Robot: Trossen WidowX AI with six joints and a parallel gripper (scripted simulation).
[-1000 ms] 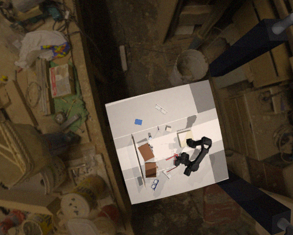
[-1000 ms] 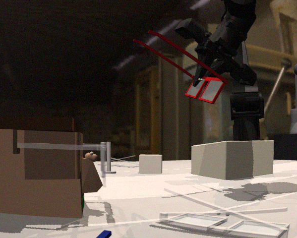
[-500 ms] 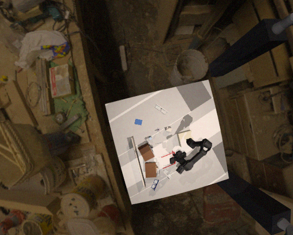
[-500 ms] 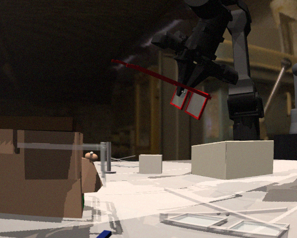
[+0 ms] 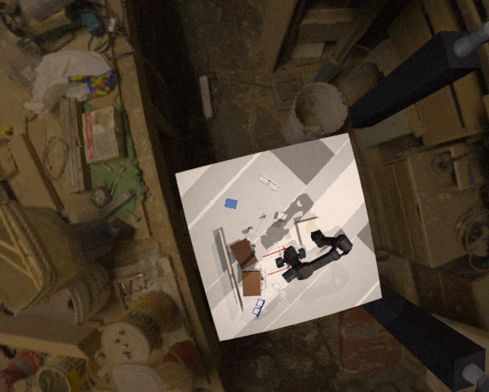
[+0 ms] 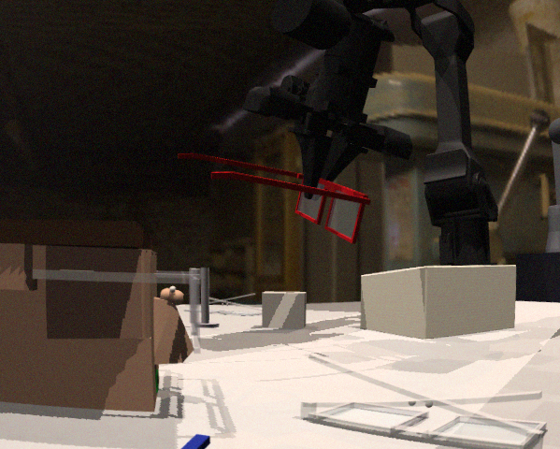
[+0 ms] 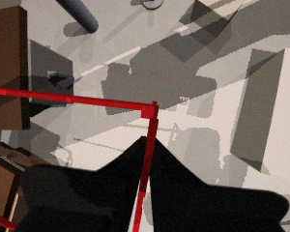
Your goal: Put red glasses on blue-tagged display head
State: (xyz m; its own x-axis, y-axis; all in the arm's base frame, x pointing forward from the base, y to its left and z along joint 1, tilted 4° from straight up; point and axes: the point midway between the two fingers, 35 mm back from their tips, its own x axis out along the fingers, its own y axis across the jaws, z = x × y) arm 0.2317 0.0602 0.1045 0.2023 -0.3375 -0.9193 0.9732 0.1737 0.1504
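My gripper tip is 8 cm short of the grey post, 22 cm to the left of it and 14 cm above it. Also, from my gripper tip: long rod (37 cm ahead, 11 cm to the left, 11 cm below); blue tag (30 cm ahead, 35 cm to the right, 16 cm below).
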